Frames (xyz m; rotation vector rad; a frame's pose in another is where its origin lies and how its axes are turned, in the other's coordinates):
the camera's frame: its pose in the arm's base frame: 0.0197 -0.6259 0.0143 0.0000 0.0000 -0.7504
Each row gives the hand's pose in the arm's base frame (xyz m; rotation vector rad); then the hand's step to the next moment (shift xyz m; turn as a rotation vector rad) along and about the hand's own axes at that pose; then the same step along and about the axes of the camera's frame.
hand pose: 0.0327 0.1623 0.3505 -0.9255 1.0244 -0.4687
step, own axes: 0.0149 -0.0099 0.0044 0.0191 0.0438 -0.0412
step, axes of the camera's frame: 0.0182 -0.0025 0.0014 -0.0174 -0.0262 -0.0547
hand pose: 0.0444 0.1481 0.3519 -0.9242 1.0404 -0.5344
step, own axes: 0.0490 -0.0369 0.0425 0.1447 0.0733 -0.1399
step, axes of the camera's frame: 0.0719 0.0123 0.0157 0.0367 -0.1364 -0.1610
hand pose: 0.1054 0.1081 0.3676 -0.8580 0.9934 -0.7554
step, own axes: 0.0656 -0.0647 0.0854 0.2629 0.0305 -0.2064
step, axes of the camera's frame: 0.1112 0.0167 0.0560 0.1119 -0.2539 -0.1888
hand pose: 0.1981 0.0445 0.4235 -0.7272 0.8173 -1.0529
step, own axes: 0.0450 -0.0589 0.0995 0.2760 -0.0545 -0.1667
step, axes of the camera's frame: 0.0850 0.0123 0.0895 0.1353 -0.2801 -0.1009
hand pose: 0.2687 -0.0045 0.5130 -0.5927 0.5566 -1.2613
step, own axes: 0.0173 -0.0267 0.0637 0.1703 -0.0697 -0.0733
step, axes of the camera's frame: 0.0312 0.0079 0.0635 0.0824 -0.1794 -0.0161
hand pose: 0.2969 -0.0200 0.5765 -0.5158 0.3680 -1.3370
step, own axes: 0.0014 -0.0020 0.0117 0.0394 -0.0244 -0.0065
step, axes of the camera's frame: 0.0036 0.0033 0.0109 0.0180 -0.0421 0.0096
